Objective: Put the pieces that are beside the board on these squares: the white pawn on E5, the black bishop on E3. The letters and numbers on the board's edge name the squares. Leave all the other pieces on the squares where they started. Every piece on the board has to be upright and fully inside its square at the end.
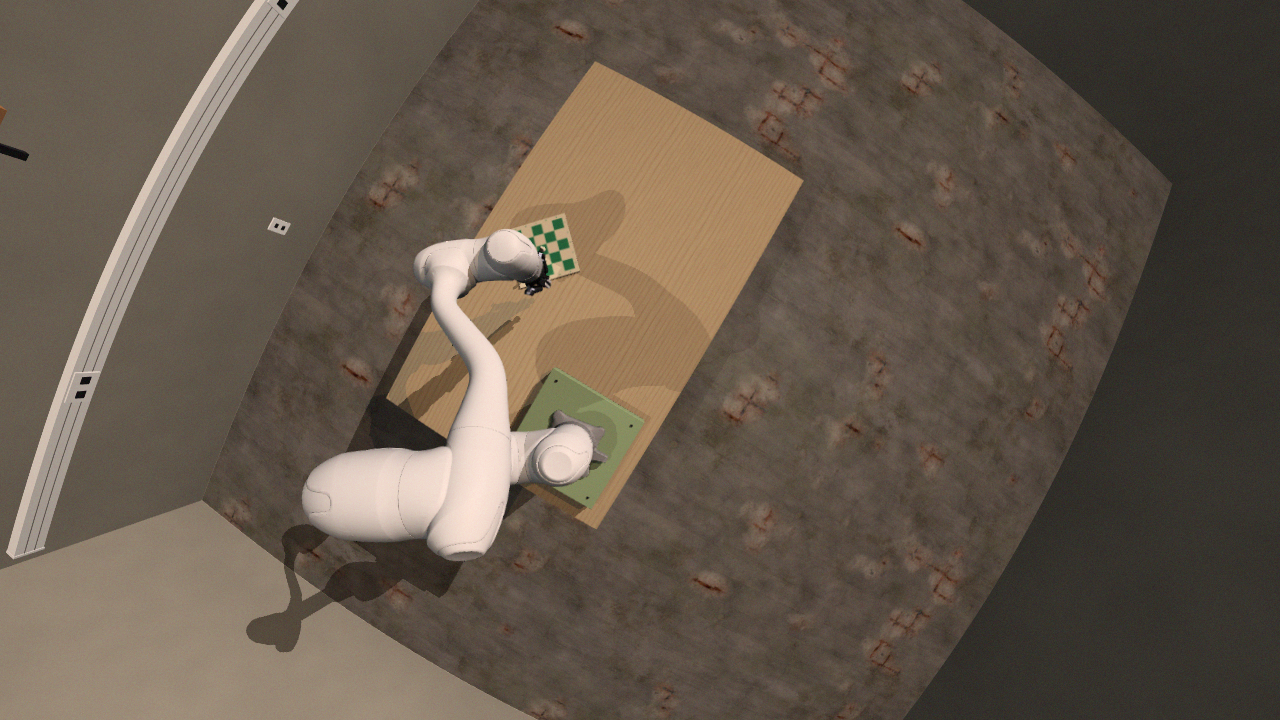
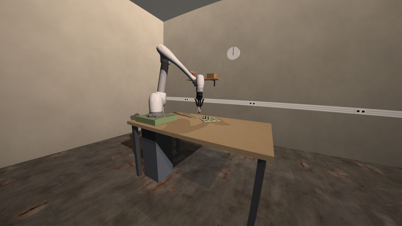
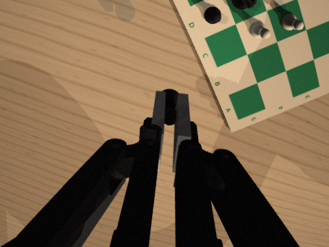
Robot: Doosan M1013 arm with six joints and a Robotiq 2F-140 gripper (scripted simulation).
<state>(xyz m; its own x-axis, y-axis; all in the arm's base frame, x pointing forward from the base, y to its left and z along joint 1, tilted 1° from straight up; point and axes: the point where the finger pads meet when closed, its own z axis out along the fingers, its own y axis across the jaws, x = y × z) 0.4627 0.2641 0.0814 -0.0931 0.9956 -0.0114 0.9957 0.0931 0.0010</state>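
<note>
Right now the chessboard is 11 cm ahead of my hand, 9 cm to the left of it and 14 cm below it.
</note>
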